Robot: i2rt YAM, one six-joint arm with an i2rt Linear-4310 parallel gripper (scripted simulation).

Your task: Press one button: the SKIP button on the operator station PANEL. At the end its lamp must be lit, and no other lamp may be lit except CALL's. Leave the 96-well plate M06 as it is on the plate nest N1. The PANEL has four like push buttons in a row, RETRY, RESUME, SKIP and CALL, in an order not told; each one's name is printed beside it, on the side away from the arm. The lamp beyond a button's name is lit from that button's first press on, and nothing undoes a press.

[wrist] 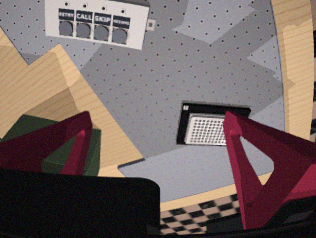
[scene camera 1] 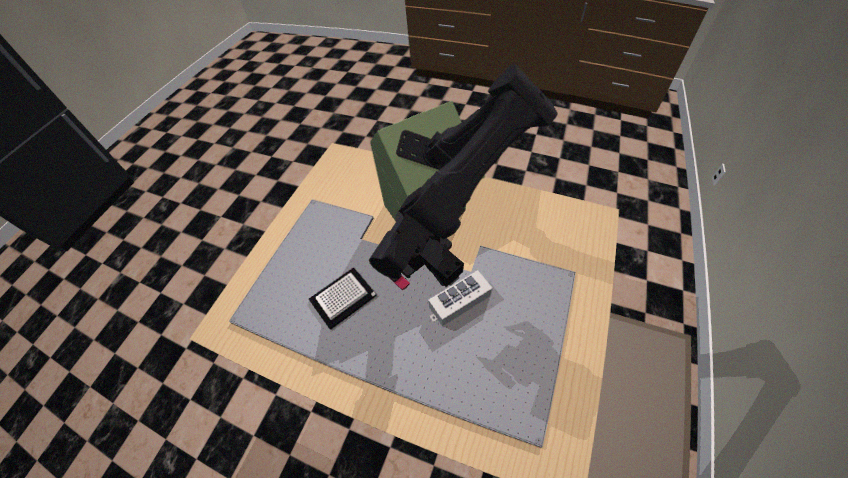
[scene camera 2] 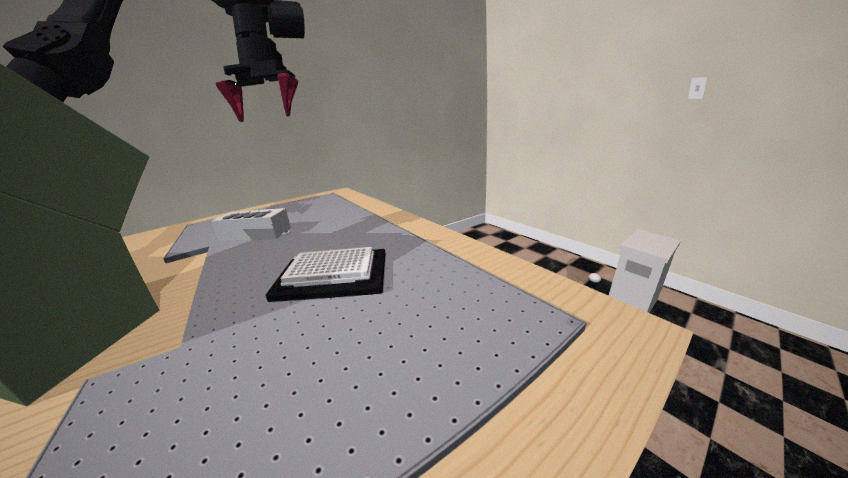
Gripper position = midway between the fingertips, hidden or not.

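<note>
Gripper (scene camera 2: 264, 118), (wrist: 157, 118). 96-well plate M06 (scene camera 2: 345, 265), (wrist: 201, 128), (scene camera 1: 349, 283). Operator station panel (scene camera 1: 454, 306).
</note>
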